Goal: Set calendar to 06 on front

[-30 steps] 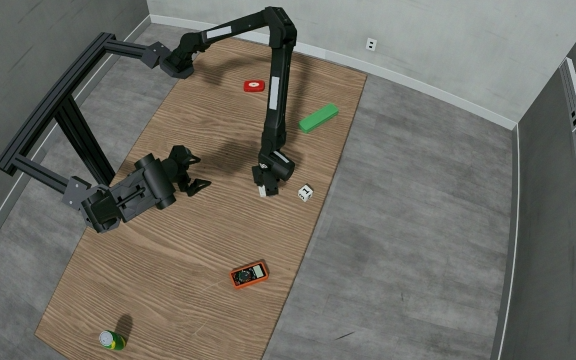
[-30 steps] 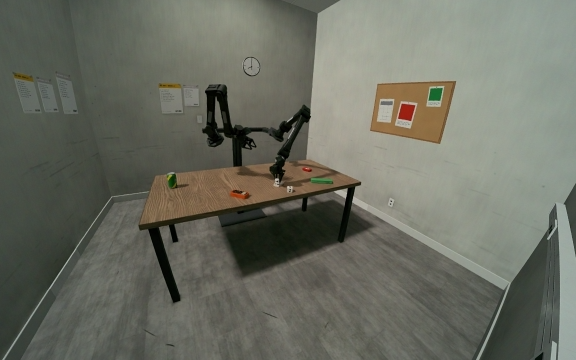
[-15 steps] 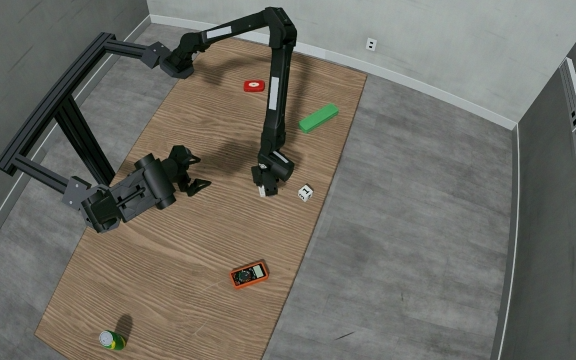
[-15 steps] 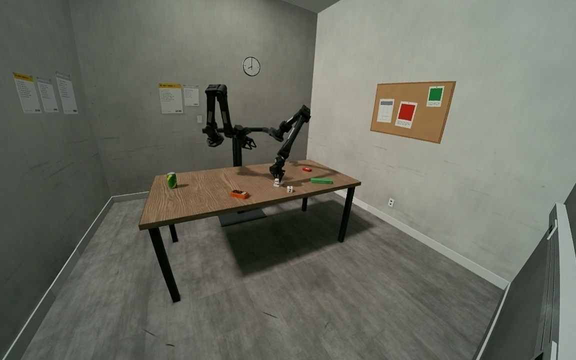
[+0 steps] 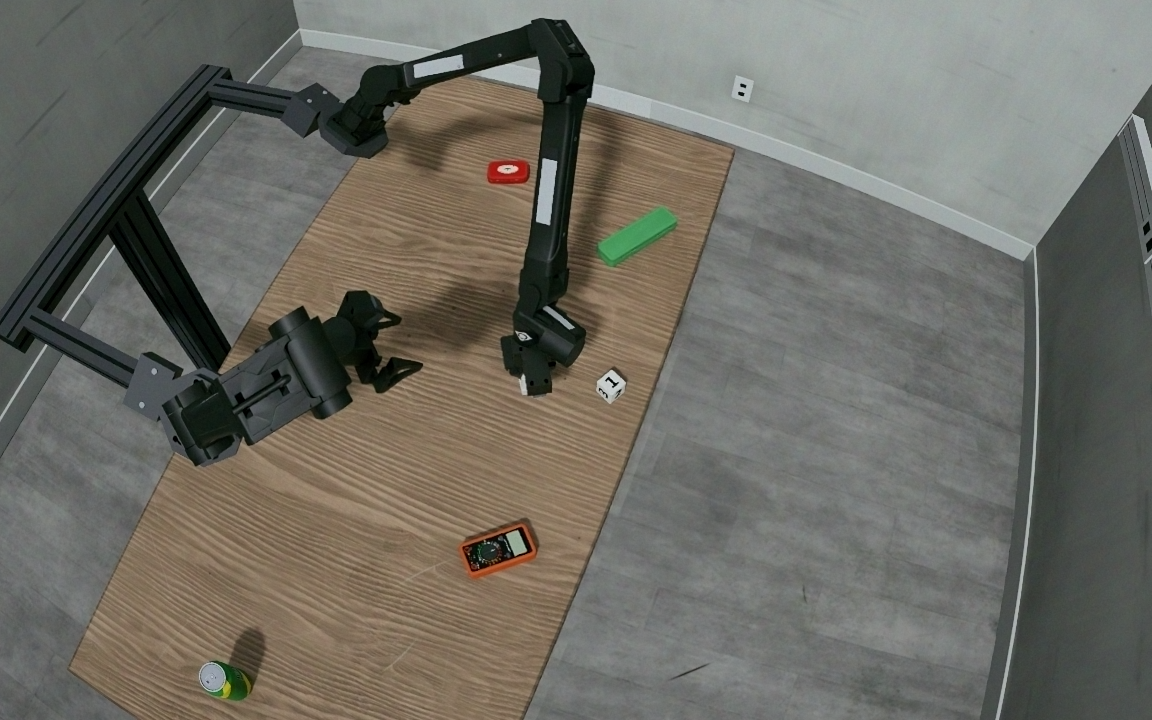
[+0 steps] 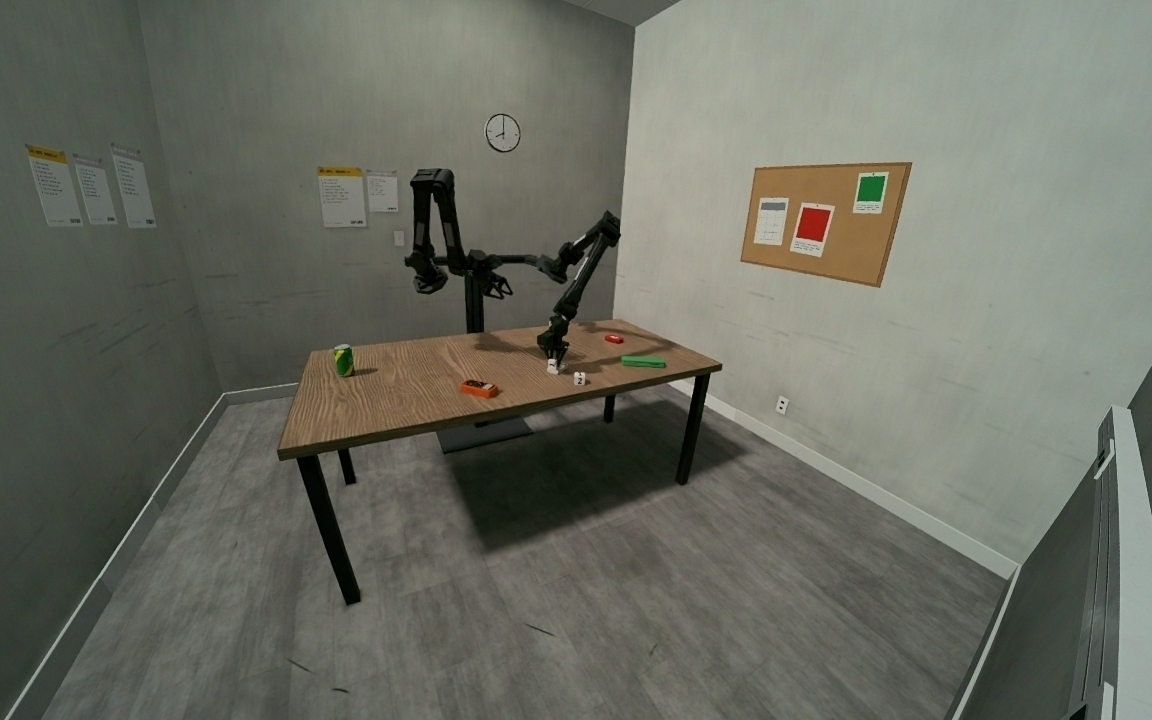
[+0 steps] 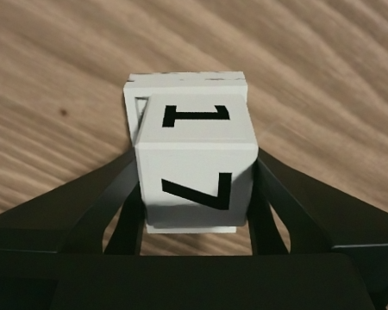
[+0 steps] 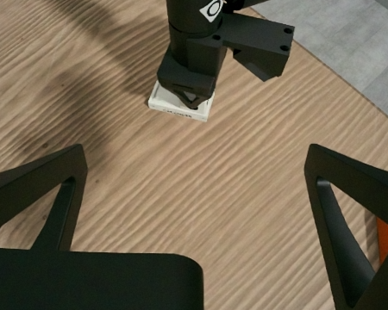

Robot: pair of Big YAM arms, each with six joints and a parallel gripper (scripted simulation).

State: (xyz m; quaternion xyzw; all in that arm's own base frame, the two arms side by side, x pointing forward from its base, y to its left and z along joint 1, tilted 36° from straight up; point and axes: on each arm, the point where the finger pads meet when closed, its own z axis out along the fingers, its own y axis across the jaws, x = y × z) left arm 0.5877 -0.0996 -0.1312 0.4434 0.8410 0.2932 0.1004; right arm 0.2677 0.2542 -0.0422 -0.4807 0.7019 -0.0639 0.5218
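Right now my left hand is 3 cm above the white tray, 2 cm to the right of it and 1 cm past it. From my left hand the other things lie so: orange multimeter 36 cm to the right, 3 cm below, 3 cm ahead; red case 51 cm to the left, 20 cm behind, 3 cm below.
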